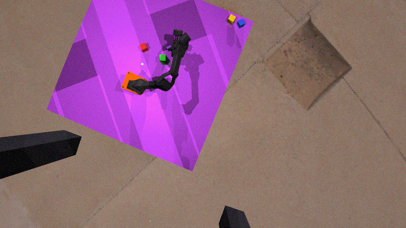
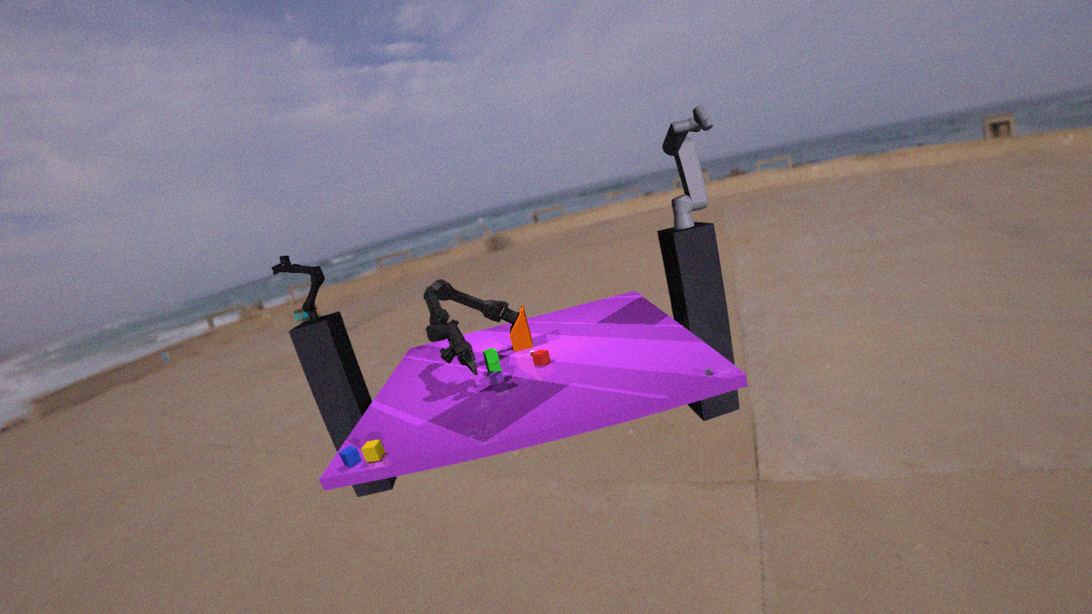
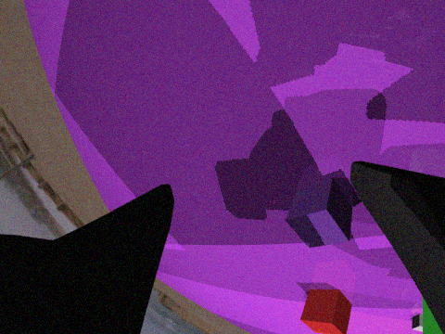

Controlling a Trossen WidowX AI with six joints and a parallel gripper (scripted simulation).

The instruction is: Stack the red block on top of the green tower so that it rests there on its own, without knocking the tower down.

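My gripper tip is now 25 cm to the right of the red block, 11 cm past it and 5 cm above it. Also, from my gripper tip: yellow block (33 cm to the right, 33 cm ahead, 5 cm below); tiny white cube (23 cm behind, 22 cm to the left, 6 cm below); small purple block (6 cm to the left, 5 cm below, 4 cm behind).
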